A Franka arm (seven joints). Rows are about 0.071 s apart.
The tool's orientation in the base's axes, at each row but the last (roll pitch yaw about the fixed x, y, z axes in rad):
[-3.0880 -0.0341 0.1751]
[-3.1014 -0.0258 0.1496]
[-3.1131 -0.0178 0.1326]
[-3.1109 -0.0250 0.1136]
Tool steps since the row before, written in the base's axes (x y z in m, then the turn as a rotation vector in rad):
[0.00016 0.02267 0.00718 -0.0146 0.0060 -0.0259]
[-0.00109 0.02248 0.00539 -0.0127 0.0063 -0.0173]
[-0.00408 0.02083 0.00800 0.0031 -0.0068 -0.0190]
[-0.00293 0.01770 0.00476 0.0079 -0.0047 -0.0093]
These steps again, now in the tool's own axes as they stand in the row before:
[0.00435 -0.02264 -0.00583 -0.0142 -0.0071 0.0258]
[0.00241 -0.02259 -0.00443 -0.0121 -0.0074 0.0173]
[-0.00115 -0.02141 -0.00741 0.0018 0.0077 0.0188]
[-0.00079 -0.01806 -0.00423 0.0071 0.0059 0.0093]

